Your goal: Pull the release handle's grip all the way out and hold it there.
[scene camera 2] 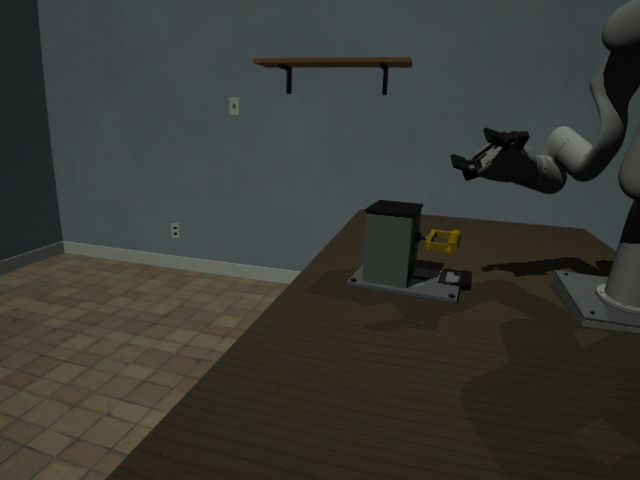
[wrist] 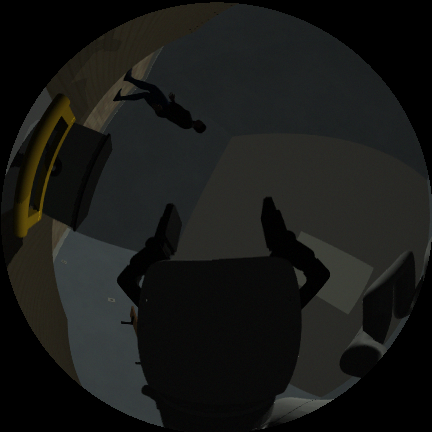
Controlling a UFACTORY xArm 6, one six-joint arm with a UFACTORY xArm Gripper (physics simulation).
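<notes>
The release handle has a yellow frame-shaped grip (scene camera 2: pixel 453 241) (wrist: pixel 28 170) with a thick round bar on its outer side. A short rod joins it to the right side of a grey-green housing (scene camera 2: pixel 388 250) (wrist: pixel 70 175) with a black top. The housing stands upright on a light base plate (scene camera 2: pixel 431 290) on the table. My gripper (scene camera 2: pixel 473 148) (wrist: pixel 219 209) is open and empty, in the air above and to the right of the grip in the scene view, clear of it. In the wrist view the grip is at the far left, outside the fingers.
The wooden table (scene camera 2: pixel 310 387) carries the housing and, at the right, the robot's own base (scene camera 2: pixel 573 299). A wall shelf (scene camera 2: pixel 336 62) hangs behind, above the table. A person (wrist: pixel 172 112) stands in the room beyond the table in the wrist view.
</notes>
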